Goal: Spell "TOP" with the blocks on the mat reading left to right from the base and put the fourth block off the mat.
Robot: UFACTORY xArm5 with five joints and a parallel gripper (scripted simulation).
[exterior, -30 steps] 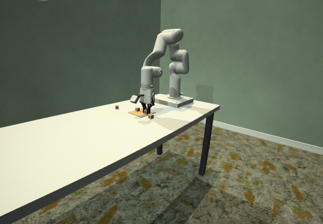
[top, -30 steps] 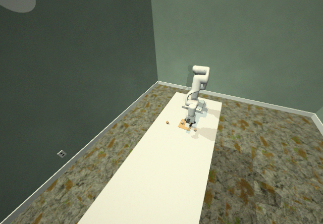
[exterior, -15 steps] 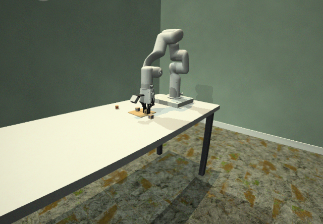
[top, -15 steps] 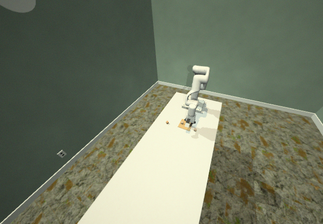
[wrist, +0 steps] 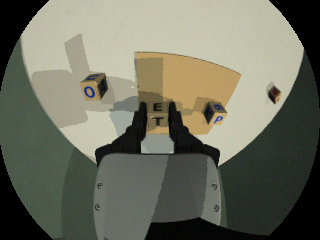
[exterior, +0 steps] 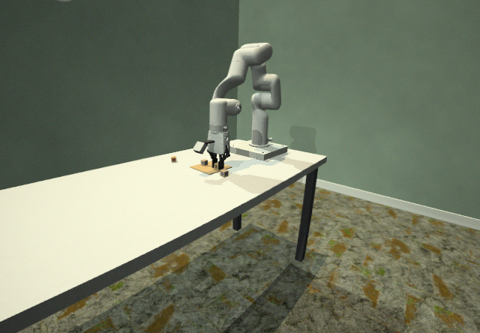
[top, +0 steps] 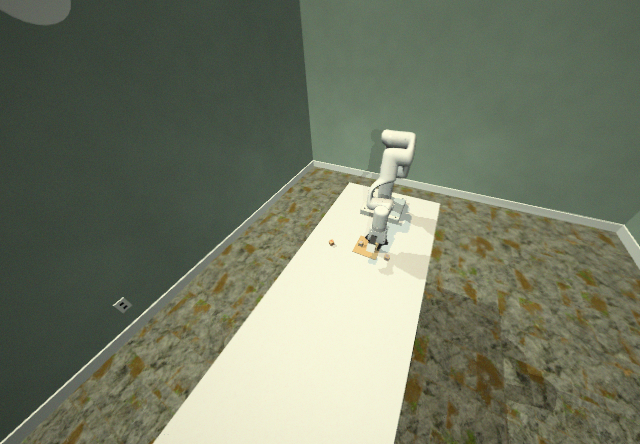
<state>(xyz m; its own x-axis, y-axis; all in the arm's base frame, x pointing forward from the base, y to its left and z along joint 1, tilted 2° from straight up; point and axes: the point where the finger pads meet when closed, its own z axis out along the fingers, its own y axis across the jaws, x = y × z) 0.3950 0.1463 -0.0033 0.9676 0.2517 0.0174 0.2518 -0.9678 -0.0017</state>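
Now: the tan mat 1 cm ahead of my hand, 4 cm to the right of it and 2 cm below it.
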